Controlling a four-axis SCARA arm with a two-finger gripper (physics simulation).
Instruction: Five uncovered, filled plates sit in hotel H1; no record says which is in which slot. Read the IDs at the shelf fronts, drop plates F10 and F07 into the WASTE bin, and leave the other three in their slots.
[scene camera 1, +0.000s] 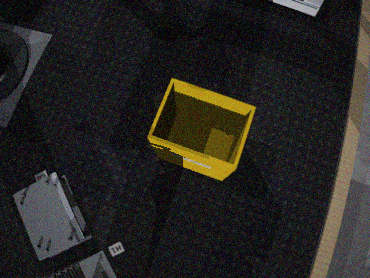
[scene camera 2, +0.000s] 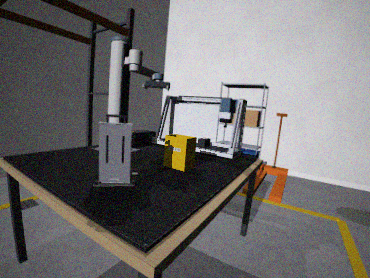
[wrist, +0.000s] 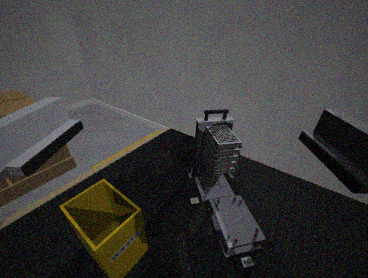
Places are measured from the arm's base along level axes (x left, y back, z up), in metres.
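Pixels of known places: gripper, fingertip midpoint: (scene camera 2: 155, 86) (wrist: 190, 117).
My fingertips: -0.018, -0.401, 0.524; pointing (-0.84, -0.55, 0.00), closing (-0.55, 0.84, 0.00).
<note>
For each thing: its top centre in the pictures, then the offset to it from my fingertips, as dx, dy, dz.
- yellow WASTE bin, top centre: (scene camera 1: 202, 121) (wrist: 99, 208) (scene camera 2: 181, 136) -0.008, -0.246, -0.311
- small tag, top centre: (wrist: 247, 261) -0.210, +0.094, -0.511
Hotel H1 (scene camera 2: 115, 160) (wrist: 200, 142) stands upright with a handle on top. In the wrist view several plates (wrist: 223, 150) are stacked in its slots; their IDs are too small and grainy to read. Its H1 tag (scene camera 1: 116, 249) (wrist: 194, 200) lies beside its base. The yellow WASTE bin (scene camera 1: 215, 95) (scene camera 2: 186, 152) (wrist: 126, 257) stands upright and open-topped; no plate shows in the visible part of its inside. My gripper (scene camera 2: 157, 86) (wrist: 190, 117) is open and empty, high above the table, with its fingers wide apart at both sides of the wrist view.
A low grey stand (scene camera 1: 47, 217) (wrist: 239, 222) with short pegs lies beside the hotel, with a small tag (wrist: 247, 261) near it. A white gantry frame (scene camera 2: 241, 127) stands behind the bin. The arm's column (scene camera 2: 116, 80) rises behind the hotel. A wooden edge (scene camera 1: 332, 200) borders the dark table top.
</note>
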